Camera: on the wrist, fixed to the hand. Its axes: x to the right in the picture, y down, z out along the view.
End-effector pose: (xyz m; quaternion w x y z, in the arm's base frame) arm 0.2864 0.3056 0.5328 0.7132 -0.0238 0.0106 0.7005
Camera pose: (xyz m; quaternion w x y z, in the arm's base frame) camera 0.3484 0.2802 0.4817 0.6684 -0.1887 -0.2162 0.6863
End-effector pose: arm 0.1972 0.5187 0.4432 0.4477 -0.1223 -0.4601 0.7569
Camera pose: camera 0.2761 0.5437 0.4586 0.3641 -0.2137 -0.6701 0.6105
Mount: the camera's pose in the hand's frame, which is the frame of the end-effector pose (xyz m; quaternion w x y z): -0.0217 -0.0614 -0.0534 0.9596 -0.2774 -0.0454 0.0141
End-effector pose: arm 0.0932 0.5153 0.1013 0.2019 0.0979 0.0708 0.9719
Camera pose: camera 0.1243 0.5570 0.0351 0.2104 0.0831 -0.2122 0.9507
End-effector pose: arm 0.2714 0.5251 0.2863 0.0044 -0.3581 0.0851 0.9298
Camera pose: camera 0.3273 0.5781 0.2523 0.1044 0.3014 0.1714 -0.9321
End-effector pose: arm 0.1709 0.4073 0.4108 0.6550 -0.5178 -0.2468 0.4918
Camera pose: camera 0.2307 0.3657 0.4531 0.4668 -0.6597 -0.3957 0.4362
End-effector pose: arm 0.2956 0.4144 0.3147 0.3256 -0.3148 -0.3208 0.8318
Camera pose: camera 0.3684 0.4516 0.3351 0.1988 -0.3592 -0.5489 0.7281
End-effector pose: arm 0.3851 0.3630 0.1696 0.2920 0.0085 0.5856 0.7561
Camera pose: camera 0.4106 0.3150 0.1053 0.2985 -0.0303 0.3388 0.8917
